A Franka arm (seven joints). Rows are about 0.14 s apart.
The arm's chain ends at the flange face. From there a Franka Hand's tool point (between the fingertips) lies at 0.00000 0.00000 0.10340 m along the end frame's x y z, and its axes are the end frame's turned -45 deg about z.
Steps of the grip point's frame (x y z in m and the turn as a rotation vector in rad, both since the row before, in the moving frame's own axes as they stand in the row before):
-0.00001, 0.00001, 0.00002, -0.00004, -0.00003, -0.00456
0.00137, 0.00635, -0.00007, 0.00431, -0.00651, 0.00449
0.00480, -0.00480, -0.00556, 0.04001, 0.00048, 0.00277
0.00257, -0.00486, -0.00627, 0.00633, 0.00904, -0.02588
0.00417, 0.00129, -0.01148, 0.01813, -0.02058, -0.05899
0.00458, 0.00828, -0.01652, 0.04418, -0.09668, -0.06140
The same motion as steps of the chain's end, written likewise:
0.00000, 0.00001, 0.00002, -0.00005, 0.00001, -0.00456
0.00625, 0.00336, -0.00007, -0.00156, -0.00765, 0.00449
0.00289, -0.00382, -0.00548, 0.02863, -0.02795, 0.00277
-0.00180, -0.00413, -0.00626, 0.01087, 0.00192, -0.02588
0.00668, -0.00230, -0.01144, -0.00173, -0.02737, -0.05899
0.01925, -0.00153, -0.01594, -0.03712, -0.09960, -0.06140

